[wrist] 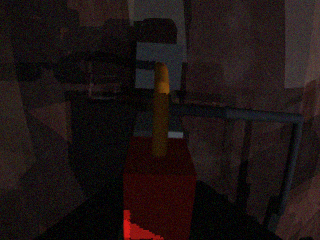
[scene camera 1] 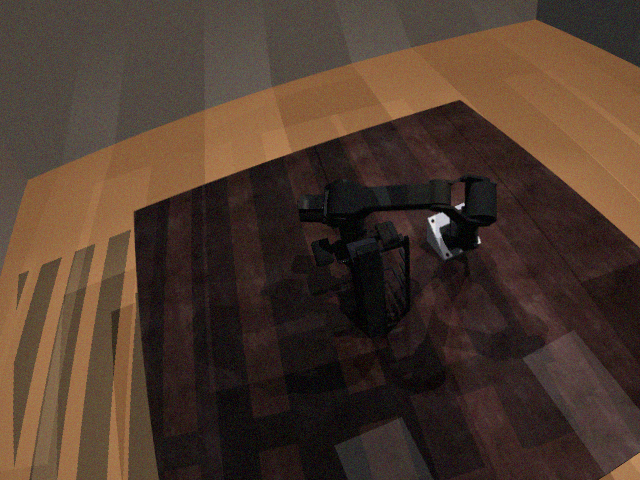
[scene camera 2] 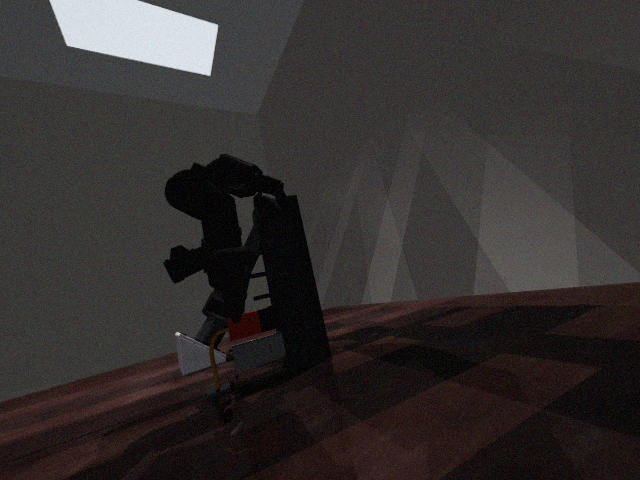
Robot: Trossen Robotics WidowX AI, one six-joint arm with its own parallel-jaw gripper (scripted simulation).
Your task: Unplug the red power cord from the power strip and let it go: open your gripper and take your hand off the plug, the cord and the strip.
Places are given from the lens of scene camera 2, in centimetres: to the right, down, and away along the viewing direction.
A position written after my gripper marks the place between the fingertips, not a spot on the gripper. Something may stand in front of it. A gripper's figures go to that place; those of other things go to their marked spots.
my gripper (scene camera 2: pixel 236 322): -13, 13, 41
black stand (scene camera 2: pixel 290 206): -5, -6, 47
